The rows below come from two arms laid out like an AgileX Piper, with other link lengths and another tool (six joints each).
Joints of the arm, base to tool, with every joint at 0 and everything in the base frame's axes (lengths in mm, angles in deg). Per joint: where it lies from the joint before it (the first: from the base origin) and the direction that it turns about. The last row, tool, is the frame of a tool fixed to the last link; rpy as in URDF.
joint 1: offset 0 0 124.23 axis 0 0 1
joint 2: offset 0 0 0 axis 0 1 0
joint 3: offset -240.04 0 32.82 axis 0 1 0
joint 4: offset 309.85 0 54.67 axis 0.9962 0 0.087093
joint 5: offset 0 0 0 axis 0 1 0
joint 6: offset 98.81 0 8.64 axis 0.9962 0 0.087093
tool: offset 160.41 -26 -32.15 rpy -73.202 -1.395 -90.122
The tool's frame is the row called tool.
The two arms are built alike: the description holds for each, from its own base.
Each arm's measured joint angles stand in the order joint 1, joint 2, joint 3, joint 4, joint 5, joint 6.
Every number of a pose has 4 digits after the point.
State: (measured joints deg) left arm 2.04 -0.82 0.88 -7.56 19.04 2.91; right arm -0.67 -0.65 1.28 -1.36 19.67 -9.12
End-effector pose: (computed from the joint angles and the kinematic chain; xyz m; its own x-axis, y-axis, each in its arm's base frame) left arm 0.3072 -0.0294 0.1039 0.0176 -0.9942 0.1057 -0.0368 -0.1063 -0.9937; right arm 0.3057 -0.0395 0.0990 0.0350 -0.9793 0.1993 -0.0595 -0.2011 -0.9778
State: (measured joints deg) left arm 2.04 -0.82 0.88 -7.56 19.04 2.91; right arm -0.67 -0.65 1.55 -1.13 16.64 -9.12
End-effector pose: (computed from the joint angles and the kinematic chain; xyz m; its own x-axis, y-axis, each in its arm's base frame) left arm 0.3072 -0.0294 0.1039 0.0176 -0.9942 0.1057 -0.0368 -0.1063 -0.9937; right arm 0.3109 -0.0388 0.1088 0.0268 -0.9799 0.1975 -0.0120 -0.1979 -0.9801
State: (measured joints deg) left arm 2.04 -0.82 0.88 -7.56 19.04 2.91; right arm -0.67 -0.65 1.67 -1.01 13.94 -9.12
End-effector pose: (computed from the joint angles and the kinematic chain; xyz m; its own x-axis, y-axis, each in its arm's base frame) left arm 0.3072 -0.0294 0.1039 0.0176 -0.9942 0.1057 -0.0368 -0.1063 -0.9937; right arm 0.3151 -0.0384 0.1191 0.0189 -0.9802 0.1971 0.0324 -0.1964 -0.9800
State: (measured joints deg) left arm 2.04 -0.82 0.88 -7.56 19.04 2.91; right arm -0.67 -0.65 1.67 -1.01 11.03 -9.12
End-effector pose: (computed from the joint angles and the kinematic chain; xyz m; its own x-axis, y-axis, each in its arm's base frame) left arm 0.3072 -0.0294 0.1039 0.0176 -0.9942 0.1057 -0.0368 -0.1063 -0.9937; right arm 0.3191 -0.0383 0.1316 0.0098 -0.9801 0.1985 0.0822 -0.1970 -0.9769
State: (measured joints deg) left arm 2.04 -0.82 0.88 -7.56 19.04 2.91; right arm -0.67 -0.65 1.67 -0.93 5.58 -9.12
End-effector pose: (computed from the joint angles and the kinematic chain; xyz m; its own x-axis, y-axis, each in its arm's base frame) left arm 0.3072 -0.0294 0.1039 0.0176 -0.9942 0.1057 -0.0368 -0.1063 -0.9937; right arm 0.3249 -0.0378 0.1556 -0.0075 -0.9801 0.1984 0.1750 -0.1966 -0.9647
